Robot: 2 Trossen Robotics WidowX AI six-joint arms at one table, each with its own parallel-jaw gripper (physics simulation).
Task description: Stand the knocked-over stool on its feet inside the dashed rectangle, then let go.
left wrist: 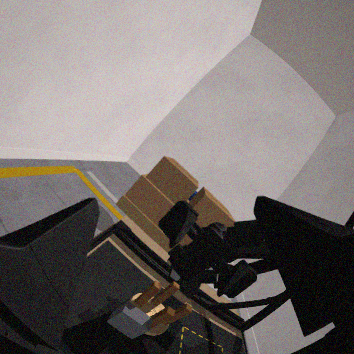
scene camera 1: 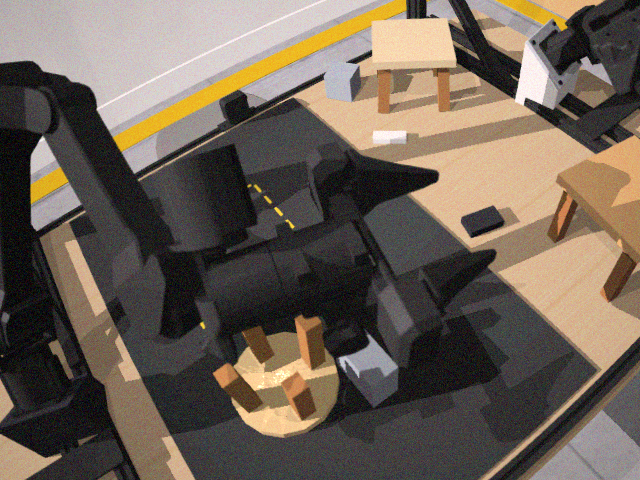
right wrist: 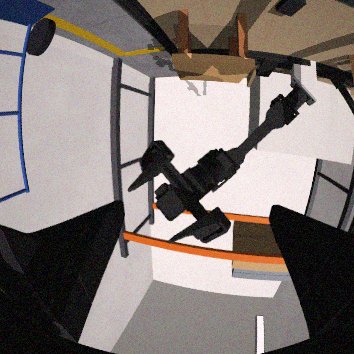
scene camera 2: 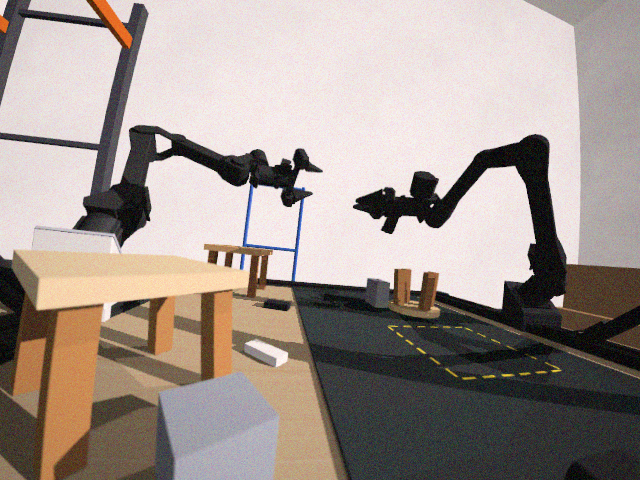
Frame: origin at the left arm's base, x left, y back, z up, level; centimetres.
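Seen in the pictures: left gripper, fingertip midpoint: (left wrist: 178,205) (right wrist: 148,215) (scene camera 2: 317,182); right gripper, fingertip midpoint: (left wrist: 196,270) (scene camera 1: 465,212) (right wrist: 199,211) (scene camera 2: 354,203); left arm's base, origin of the base link: (scene camera 1: 556,52) (right wrist: 301,92) (scene camera 2: 88,250); right arm's base, origin of the base link: (left wrist: 199,275) (scene camera 1: 43,399) (scene camera 2: 531,297).
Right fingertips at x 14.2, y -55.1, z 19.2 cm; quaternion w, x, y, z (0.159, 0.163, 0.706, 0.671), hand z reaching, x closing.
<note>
Offsets run from my right fingertips to a thing's top centre.
The stool @[dy -14.7, dx -12.7, dz -17.7 cm] (scene camera 1: 273,379) (scene camera 2: 413,308) (left wrist: 156,311) lies upside down on the dark mat, its round pale seat down and its brown legs up. It is outside the dashed rectangle (scene camera 1: 279,212) (scene camera 2: 558,369) (left wrist: 185,328), just beyond its far side in scene camera 2. My right arm hides most of the rectangle in scene camera 1. My right gripper (scene camera 1: 465,214) (scene camera 2: 356,205) is open and empty, high above the mat and apart from the stool. My left gripper (scene camera 2: 316,182) (right wrist: 148,215) is open and empty, high above the table.
A grey block @[dy -7.2, dx -5.8, dz -21.8 cm] (scene camera 1: 373,369) (scene camera 2: 377,292) (left wrist: 131,320) stands close beside the stool. On the wood are a square-topped stool @[dy +40.9, dx -35.2, dz -17.7 cm] (scene camera 1: 413,43) (scene camera 2: 129,273), another blue-grey block @[dy +33.2, dx -45.4, dz -24.1 cm] (scene camera 1: 341,81) (scene camera 2: 222,428), a white block @[dy +27.7, dx -30.2, dz -28.1 cm] (scene camera 1: 389,136) (scene camera 2: 265,352), a black block @[dy +21.7, dx -8.0, dz -27.8 cm] (scene camera 1: 482,221) (scene camera 2: 277,304) and another wooden stool @[dy +29.9, dx +9.4, dz -16.7 cm] (scene camera 1: 599,191) (scene camera 2: 237,249).
</note>
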